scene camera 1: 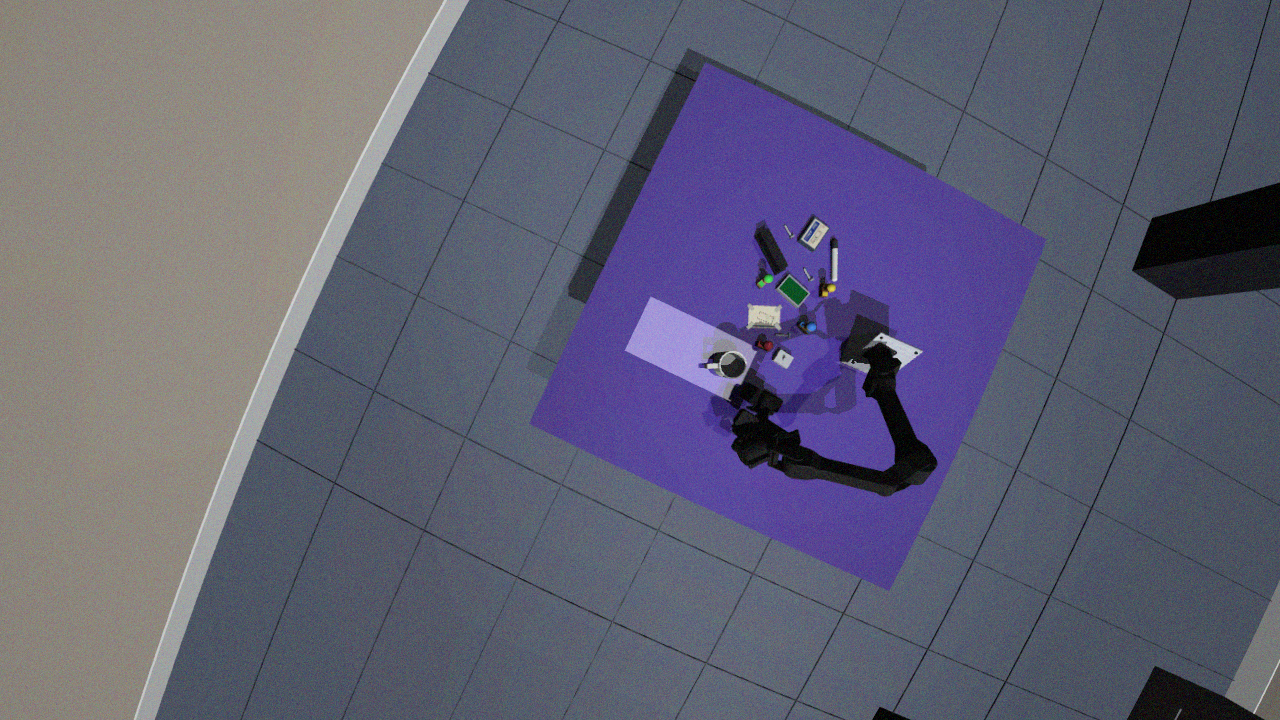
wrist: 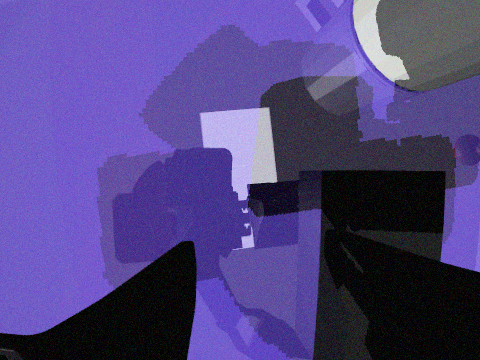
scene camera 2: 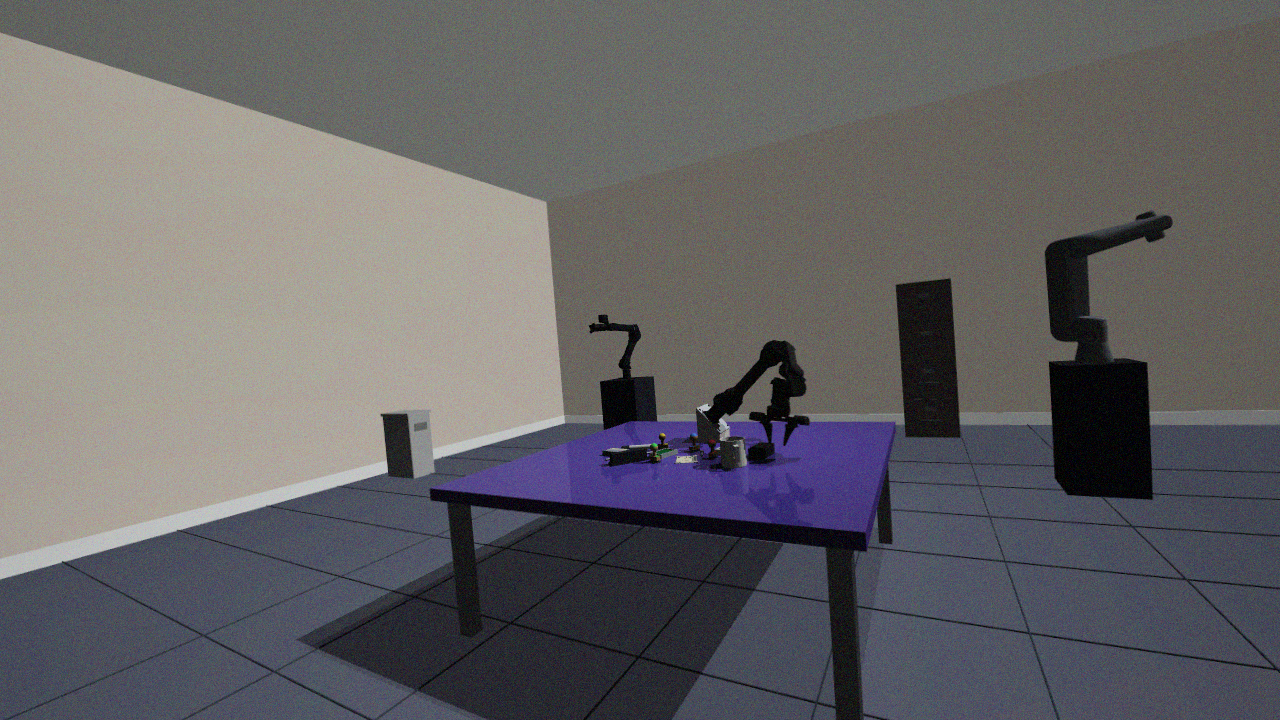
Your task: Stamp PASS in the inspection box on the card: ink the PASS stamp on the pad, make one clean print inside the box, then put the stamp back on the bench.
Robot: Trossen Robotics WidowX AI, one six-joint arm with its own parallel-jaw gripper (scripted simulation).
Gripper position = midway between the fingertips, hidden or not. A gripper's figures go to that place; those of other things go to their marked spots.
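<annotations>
A black bar [scene camera 1: 765,240] is located 1.13 m from the lens; my gripper [scene camera 1: 743,414], 1.06 m from the lens.
</annotations>
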